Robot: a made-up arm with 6 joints.
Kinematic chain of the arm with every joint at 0, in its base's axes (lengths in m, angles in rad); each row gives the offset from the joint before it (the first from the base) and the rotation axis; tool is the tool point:
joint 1: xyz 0 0 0.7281 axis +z
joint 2: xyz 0.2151 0 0 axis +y
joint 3: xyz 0 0 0.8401 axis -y
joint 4: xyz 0 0 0.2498 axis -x
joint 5: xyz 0.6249 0 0 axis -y
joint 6: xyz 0.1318 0 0 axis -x
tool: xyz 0 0 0
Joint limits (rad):
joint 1: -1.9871..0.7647
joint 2: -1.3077..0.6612
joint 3: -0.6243..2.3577
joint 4: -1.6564..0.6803
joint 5: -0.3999..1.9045
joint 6: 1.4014..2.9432
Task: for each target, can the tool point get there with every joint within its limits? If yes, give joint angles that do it. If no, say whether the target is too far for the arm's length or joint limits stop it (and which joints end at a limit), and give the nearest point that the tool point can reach.
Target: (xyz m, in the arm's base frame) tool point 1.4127 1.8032 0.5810
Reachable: no: too far | nearest point 1.0112 1.0230 1.0185 | short by 0.980 m
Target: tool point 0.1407 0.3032 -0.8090
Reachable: no: joint limits stop it (at a limit: joint 1, joint 2, joint 3) | nearest point 0.3841 0.8673 0.3024 | short by 1.270 m
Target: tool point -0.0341 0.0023 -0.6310
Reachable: no: joint limits stop it (at a limit: joint 2, joint 3) | nearest point -0.9203 0.0621 0.3213 | short by 1.302 m
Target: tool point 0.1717 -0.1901 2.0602
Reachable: yes | joints -0.4561 0.4929 2.1209 -0.8096 1.6654 2.3959
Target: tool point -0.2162 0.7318 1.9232
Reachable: yes | joints -1.2880 -1.0209 0.4562 -0.0413 0.6693 1.8622
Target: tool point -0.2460 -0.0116 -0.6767
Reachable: no: joint limits stop it (at a limit: joint 2, joint 3) | nearest point -0.9356 -0.0441 0.3097 | short by 1.204 m
